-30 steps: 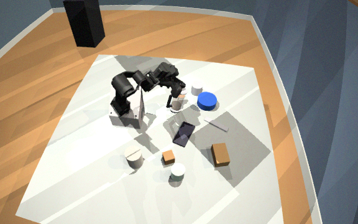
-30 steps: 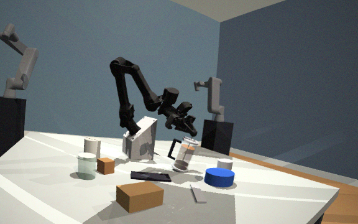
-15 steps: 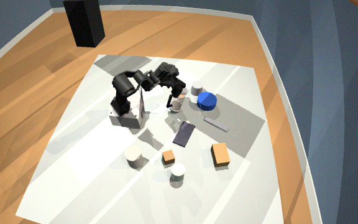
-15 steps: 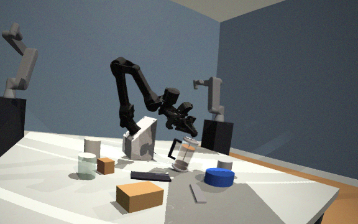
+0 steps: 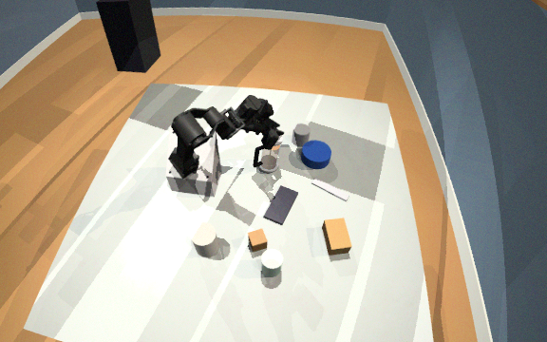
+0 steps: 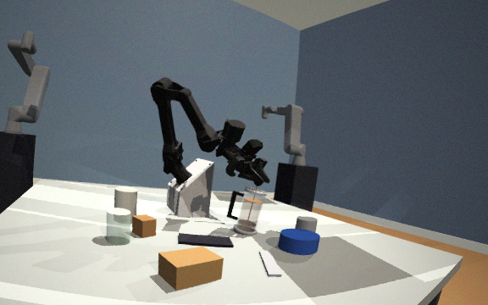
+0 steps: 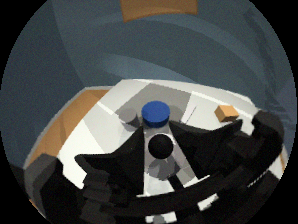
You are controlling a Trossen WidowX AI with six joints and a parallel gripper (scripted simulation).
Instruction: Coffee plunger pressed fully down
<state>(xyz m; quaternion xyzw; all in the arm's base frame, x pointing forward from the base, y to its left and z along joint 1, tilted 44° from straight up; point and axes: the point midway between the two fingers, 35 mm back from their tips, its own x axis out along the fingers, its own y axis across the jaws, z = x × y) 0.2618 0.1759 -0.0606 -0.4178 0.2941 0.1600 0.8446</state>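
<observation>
My gripper tip is 9 cm above the coffee press, 4 cm to the left of it and 4 cm past it. The rest, counted from my gripper tip: blue disc: 15 cm below, 14 cm ahead, 5 cm to the left; dark tablet: 20 cm to the right, 17 cm below, 4 cm ahead; grey strip: 22 cm ahead, 17 cm below, 10 cm to the right.
</observation>
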